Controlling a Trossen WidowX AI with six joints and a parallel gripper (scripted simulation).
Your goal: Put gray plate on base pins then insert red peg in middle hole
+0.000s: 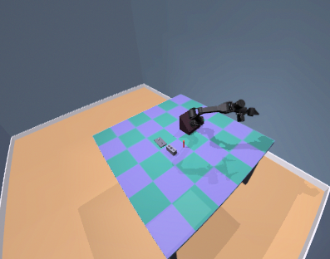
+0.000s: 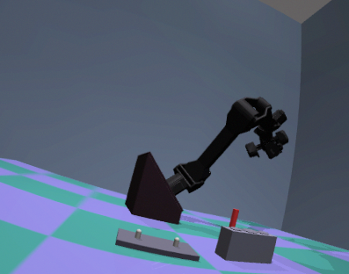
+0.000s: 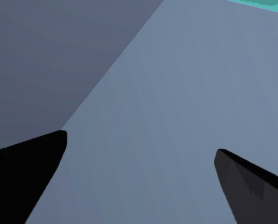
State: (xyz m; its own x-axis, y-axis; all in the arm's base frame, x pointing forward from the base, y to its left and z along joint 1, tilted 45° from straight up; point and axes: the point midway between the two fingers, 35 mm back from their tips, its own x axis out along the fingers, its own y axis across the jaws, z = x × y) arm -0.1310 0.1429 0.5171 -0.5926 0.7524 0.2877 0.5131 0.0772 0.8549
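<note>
The gray plate is 490 mm ahead of my gripper tip, 450 mm to the right of it and 300 mm below it. From my gripper tip the other things lie so: red peg (400 mm to the right, 380 mm ahead, 300 mm below); base (610 mm to the right, 480 mm ahead, 330 mm below).
</note>
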